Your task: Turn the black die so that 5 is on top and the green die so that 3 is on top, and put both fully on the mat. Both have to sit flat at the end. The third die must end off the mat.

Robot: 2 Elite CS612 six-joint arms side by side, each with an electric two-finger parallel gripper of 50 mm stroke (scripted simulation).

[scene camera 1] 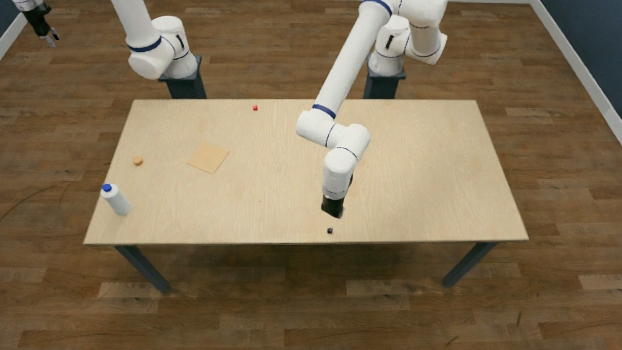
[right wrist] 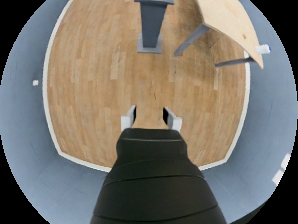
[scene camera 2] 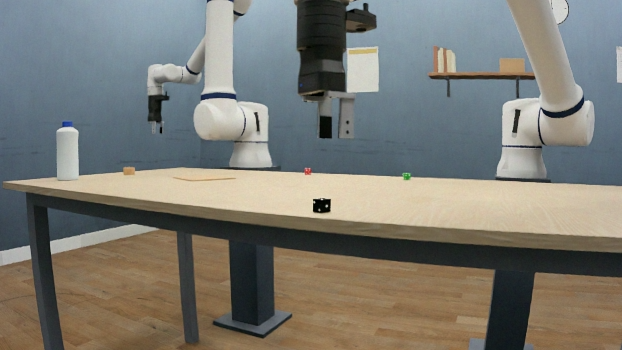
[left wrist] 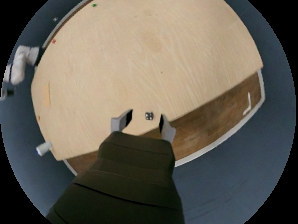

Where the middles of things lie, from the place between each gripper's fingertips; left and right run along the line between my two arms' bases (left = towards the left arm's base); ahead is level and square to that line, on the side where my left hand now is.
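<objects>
The tan mat (scene camera 1: 208, 157) is 360 mm behind my left hand (scene camera 2: 334, 138), 540 mm to the right of it and 120 mm below it. The white bottle (scene camera 2: 67, 137) is 850 mm to the right of my left hand, 40 mm below it and 100 mm behind it. Going by its middle, the white bottle is nearer to my left hand than to my right hand.
My right hand is 100 mm above the white bottle, 520 mm to the right of it and 910 mm short of it. The tan mat is 830 mm to the left of my right hand, 650 mm ahead of it and 170 mm below it.
</objects>
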